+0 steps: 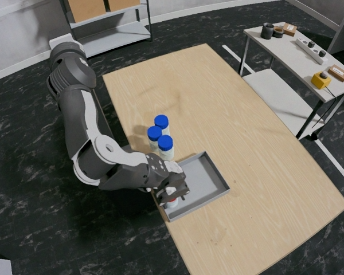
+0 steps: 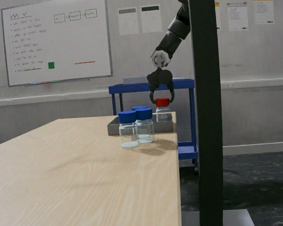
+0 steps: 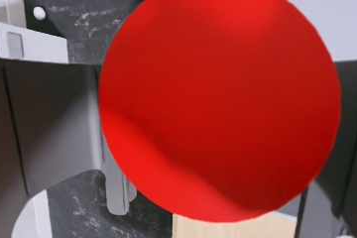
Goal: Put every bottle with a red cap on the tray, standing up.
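The red-capped bottle lies 50 mm below my hand and 20 mm to the left of it. The rest, counted from my hand: grey tray: 80 mm below, 80 mm ahead, 40 mm to the left.
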